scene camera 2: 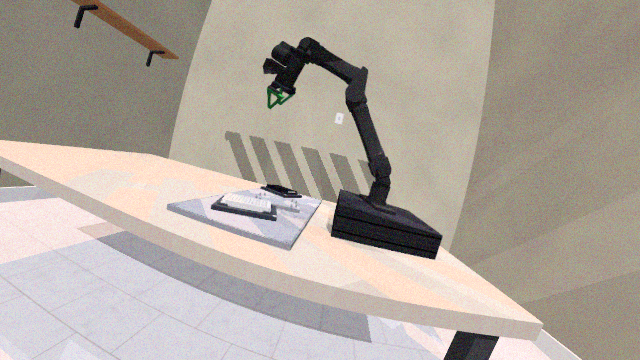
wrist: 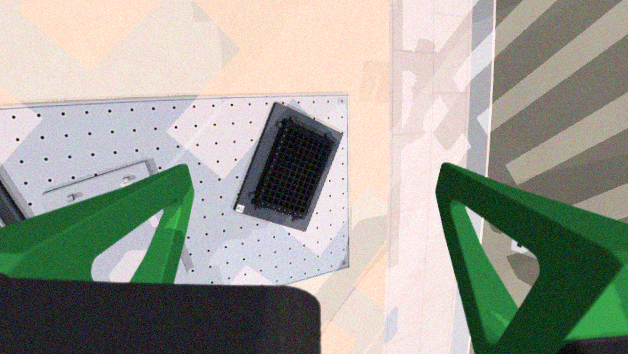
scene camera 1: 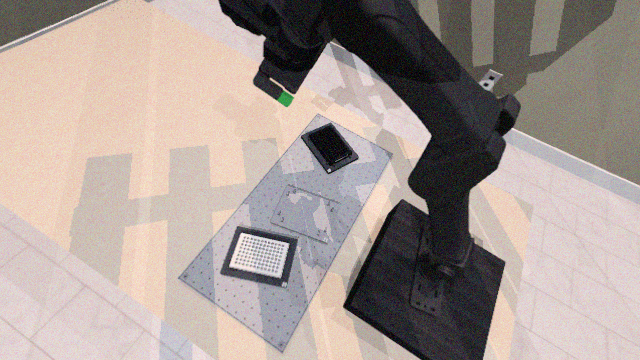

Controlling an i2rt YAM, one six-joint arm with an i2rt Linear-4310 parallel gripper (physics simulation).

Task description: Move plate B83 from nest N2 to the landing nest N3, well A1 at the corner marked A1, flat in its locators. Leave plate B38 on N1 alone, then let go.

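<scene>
A white well plate (scene camera 1: 259, 255) (scene camera 2: 246, 202) sits in a dark nest (scene camera 1: 291, 261) (scene camera 2: 245, 214). A black well plate (scene camera 1: 330, 142) (wrist: 300, 170) sits in another dark nest (scene camera 1: 316, 154) (wrist: 260, 162), with a white tag (wrist: 240, 208) at one corner. Between them is a grey nest (scene camera 1: 305, 216) (wrist: 100, 184) with small locators and no plate. The plate and nest names are not readable, so I cannot tell B83 from B38 by label. My gripper (scene camera 1: 286, 98) (scene camera 2: 280, 100) (wrist: 314, 177) is open and empty, high above the black plate's end of the board.
The nests stand on a perforated board (scene camera 1: 240, 302) (scene camera 2: 282, 240) (wrist: 220, 117) on the table (scene camera 1: 165, 95) (scene camera 2: 400, 295). The arm's black base (scene camera 1: 385, 280) (scene camera 2: 385, 235) stands beside the board. A wall shelf (scene camera 2: 131, 30) is at the upper left of the second scene view.
</scene>
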